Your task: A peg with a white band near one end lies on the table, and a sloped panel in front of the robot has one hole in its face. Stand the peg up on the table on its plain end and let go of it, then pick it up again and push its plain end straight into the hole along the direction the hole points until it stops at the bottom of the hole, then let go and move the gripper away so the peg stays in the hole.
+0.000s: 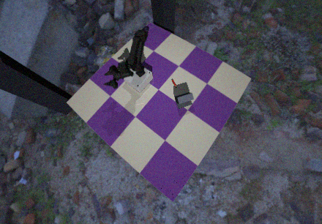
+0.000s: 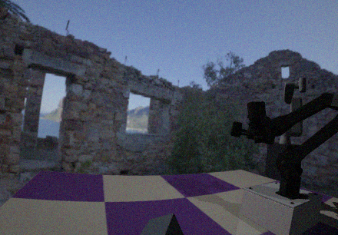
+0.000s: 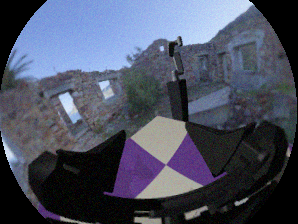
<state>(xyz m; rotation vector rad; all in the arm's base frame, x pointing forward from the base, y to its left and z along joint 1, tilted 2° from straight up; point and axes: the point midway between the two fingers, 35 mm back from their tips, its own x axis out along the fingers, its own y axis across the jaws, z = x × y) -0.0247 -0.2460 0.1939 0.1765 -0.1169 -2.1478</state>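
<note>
Now: gripper tip 32 cm short of the red peg, 45 cm to the right of it and 27 cm above it. From my gripper tip the other things lie so: sloped grey panel 48 cm ahead, 39 cm to the left, 22 cm below.
</note>
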